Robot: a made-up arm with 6 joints. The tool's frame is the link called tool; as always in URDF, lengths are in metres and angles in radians. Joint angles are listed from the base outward.
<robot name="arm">
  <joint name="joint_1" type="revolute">
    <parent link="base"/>
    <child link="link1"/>
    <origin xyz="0 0 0.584" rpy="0 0 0"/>
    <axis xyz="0 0 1"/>
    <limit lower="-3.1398" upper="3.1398"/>
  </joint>
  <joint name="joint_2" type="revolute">
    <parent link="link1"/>
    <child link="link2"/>
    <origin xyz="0 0 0" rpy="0 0 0"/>
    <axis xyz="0 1 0"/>
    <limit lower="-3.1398" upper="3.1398"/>
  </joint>
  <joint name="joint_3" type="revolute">
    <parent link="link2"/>
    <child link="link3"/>
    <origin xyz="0 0 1.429" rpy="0 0 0"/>
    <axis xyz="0 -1 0"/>
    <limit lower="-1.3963" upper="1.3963"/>
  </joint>
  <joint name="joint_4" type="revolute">
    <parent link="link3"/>
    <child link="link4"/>
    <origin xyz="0 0 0" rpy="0 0 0"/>
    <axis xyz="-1 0 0"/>
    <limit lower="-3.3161" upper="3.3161"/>
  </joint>
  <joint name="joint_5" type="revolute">
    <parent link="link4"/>
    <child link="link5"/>
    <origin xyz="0.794 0 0" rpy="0 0 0"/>
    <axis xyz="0 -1 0"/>
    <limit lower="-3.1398" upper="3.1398"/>
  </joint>
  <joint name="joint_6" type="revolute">
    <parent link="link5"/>
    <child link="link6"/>
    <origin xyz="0 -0.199 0" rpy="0 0 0"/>
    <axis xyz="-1 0 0"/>
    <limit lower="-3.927" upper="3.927"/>
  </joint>
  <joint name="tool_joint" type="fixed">
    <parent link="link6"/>
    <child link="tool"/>
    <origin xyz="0 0 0" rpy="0 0 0"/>
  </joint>
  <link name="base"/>
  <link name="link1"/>
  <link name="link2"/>
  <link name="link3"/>
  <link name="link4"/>
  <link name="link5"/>
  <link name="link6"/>
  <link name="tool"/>
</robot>
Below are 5 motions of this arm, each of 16 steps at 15 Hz.
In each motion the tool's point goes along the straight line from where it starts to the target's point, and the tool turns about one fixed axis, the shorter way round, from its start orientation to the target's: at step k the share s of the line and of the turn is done. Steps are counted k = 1, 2, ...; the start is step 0. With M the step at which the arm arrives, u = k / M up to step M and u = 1 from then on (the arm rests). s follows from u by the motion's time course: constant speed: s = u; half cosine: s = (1 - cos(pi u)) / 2; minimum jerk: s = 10 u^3 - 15 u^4 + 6 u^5.
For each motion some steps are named. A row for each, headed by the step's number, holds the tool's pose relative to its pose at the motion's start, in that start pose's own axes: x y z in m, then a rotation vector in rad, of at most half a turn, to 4 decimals.
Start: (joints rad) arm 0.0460 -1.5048 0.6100 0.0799 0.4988 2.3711
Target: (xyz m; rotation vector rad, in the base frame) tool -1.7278 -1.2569 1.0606 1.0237 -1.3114 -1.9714
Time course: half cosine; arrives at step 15
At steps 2, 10, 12, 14, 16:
2: -0.0104 0.0260 -0.0341 0.0276 0.0538 -0.0063
10: -0.1804 0.4517 -0.5921 0.4789 0.9343 -0.1101
12: -0.2176 0.5447 -0.7141 0.5775 1.1268 -0.1328
14: -0.2379 0.5956 -0.7809 0.6315 1.2321 -0.1452
16: -0.2406 0.6022 -0.7895 0.6385 1.2457 -0.1468

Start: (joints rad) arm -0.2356 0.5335 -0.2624 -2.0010 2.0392 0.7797
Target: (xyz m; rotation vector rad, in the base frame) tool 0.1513 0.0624 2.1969 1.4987 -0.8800 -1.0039
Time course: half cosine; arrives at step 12
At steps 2, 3, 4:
2: 0.0435 -0.0620 0.0643 0.0957 0.0737 0.0572
3: 0.0952 -0.1356 0.1405 0.2093 0.1612 0.1250
4: 0.1625 -0.2314 0.2399 0.3573 0.2752 0.2135

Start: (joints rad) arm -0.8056 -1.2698 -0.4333 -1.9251 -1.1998 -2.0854
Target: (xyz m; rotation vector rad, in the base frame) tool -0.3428 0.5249 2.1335 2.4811 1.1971 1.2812
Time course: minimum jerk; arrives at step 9
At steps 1, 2, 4, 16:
1: 0.0042 0.0025 -0.0060 -0.0014 0.0034 -0.0022
2: 0.0277 0.0164 -0.0396 -0.0090 0.0225 -0.0144
4: 0.1440 0.0853 -0.2054 -0.0466 0.1167 -0.0747
16: 0.3629 0.2149 -0.5177 -0.1176 0.2941 -0.1884

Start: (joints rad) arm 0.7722 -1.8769 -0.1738 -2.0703 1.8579 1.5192
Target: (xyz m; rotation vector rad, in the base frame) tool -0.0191 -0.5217 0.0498 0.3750 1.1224 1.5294
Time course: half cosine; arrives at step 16
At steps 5, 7, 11, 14, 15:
5: 0.2303 -0.1751 -0.0963 -0.2270 0.4830 0.0764
7: 0.4171 -0.3171 -0.1744 -0.4112 0.8747 0.1383
11: 0.8061 -0.6128 -0.3370 -0.7947 1.6905 0.2674
14: 0.9969 -0.7578 -0.4168 -0.9828 2.0907 0.3307
15: 1.0264 -0.7802 -0.4292 -1.0119 2.1526 0.3404

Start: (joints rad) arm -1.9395 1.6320 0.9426 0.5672 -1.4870 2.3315
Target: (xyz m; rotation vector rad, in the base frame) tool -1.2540 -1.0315 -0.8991 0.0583 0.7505 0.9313
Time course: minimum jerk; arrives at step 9
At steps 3, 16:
3: 0.2825 -0.0114 0.0206 -0.0729 -0.1428 -0.0610
16: 1.3459 -0.0544 0.0984 -0.3475 -0.6802 -0.2909

